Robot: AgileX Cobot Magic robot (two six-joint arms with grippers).
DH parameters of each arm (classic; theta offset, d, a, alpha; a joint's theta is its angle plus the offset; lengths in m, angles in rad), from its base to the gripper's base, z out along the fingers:
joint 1: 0 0.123 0 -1.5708
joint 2: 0.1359 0 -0.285 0
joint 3: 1.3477 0 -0.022 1.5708
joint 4: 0 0.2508 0 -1.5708
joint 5: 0 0 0.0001 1.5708
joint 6: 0 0.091 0 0
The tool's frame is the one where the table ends.
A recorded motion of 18 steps. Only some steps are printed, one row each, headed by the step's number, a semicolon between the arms.
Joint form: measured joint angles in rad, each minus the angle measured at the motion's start. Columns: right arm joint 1, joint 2, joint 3, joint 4, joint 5, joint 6; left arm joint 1, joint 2, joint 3, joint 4, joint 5, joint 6.
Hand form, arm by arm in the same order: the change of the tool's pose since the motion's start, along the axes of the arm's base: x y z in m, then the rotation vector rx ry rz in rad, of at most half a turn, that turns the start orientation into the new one. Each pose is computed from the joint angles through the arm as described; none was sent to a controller.
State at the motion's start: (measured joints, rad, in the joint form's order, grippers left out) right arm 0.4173 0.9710 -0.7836 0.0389 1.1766 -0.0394; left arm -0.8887 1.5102 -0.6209 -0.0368 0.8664 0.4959
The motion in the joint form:
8: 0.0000 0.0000 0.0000 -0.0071 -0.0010 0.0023; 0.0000 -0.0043 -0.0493 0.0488 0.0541 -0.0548
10: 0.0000 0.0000 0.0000 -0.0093 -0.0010 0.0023; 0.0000 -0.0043 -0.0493 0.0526 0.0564 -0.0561
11: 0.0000 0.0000 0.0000 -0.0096 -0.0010 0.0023; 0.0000 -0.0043 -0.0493 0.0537 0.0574 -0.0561
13: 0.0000 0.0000 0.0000 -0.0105 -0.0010 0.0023; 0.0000 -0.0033 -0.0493 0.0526 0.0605 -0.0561
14: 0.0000 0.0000 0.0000 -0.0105 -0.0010 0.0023; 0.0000 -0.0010 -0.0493 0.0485 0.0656 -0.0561
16: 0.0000 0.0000 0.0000 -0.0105 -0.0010 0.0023; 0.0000 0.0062 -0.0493 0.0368 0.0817 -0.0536
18: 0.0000 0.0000 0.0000 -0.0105 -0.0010 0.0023; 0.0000 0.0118 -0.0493 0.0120 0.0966 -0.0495
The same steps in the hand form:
8: 0.0003 -0.0005 0.0000 -0.0055 -0.0034 -0.0015; 0.0072 -0.0035 0.0105 0.0258 -0.0302 0.0199
10: 0.0004 -0.0007 0.0000 -0.0075 -0.0043 -0.0013; 0.0073 -0.0031 0.0105 0.0294 -0.0311 0.0186
11: 0.0004 -0.0007 0.0000 -0.0077 -0.0044 -0.0013; 0.0073 -0.0030 0.0105 0.0307 -0.0311 0.0178
13: 0.0004 -0.0008 0.0000 -0.0086 -0.0048 -0.0012; 0.0071 -0.0029 0.0103 0.0334 -0.0279 0.0185
14: 0.0004 -0.0008 0.0000 -0.0086 -0.0048 -0.0012; 0.0067 -0.0028 0.0099 0.0374 -0.0210 0.0212
16: 0.0004 -0.0008 0.0000 -0.0086 -0.0048 -0.0012; 0.0052 -0.0024 0.0086 0.0503 0.0005 0.0263
18: 0.0004 -0.0008 0.0000 -0.0086 -0.0048 -0.0012; 0.0031 -0.0027 0.0076 0.0547 0.0281 0.0385

